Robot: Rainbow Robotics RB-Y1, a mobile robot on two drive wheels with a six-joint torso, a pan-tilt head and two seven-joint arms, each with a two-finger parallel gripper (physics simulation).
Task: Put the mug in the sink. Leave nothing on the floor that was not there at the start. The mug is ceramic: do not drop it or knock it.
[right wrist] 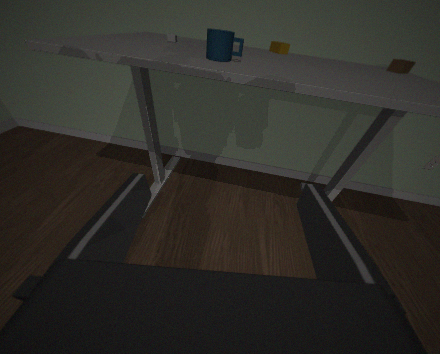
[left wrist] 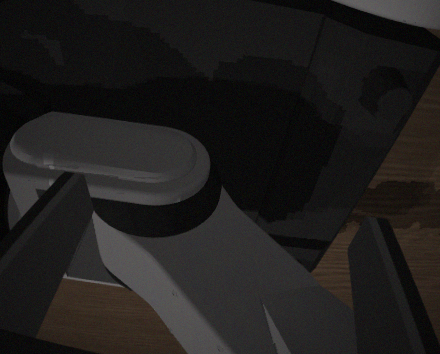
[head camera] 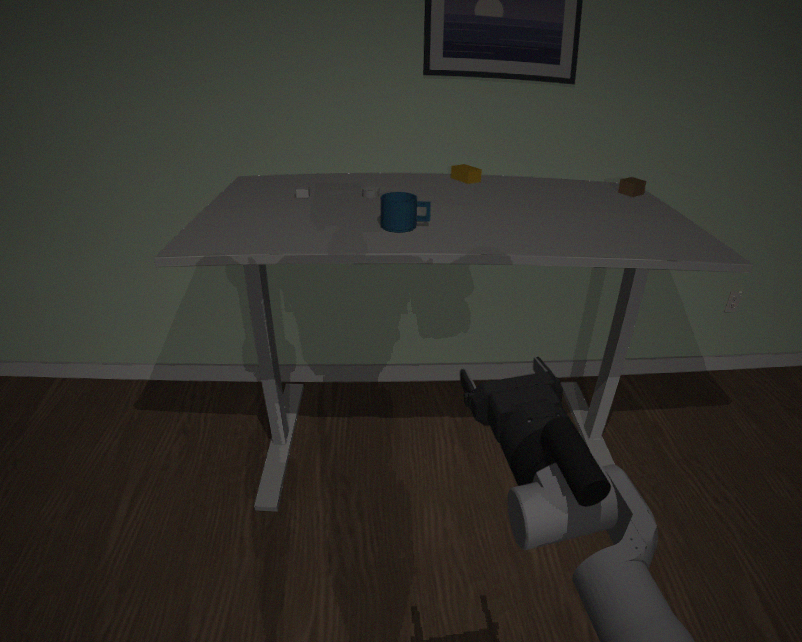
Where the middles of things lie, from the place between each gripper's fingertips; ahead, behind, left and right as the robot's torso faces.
The blue mug (head camera: 398,209) lies 1280 mm ahead of my left hand, 540 mm above it and 200 mm to the right of it.
My right gripper is now 650 mm short of the blue mug, 140 mm to the right of it and 10 mm below it.
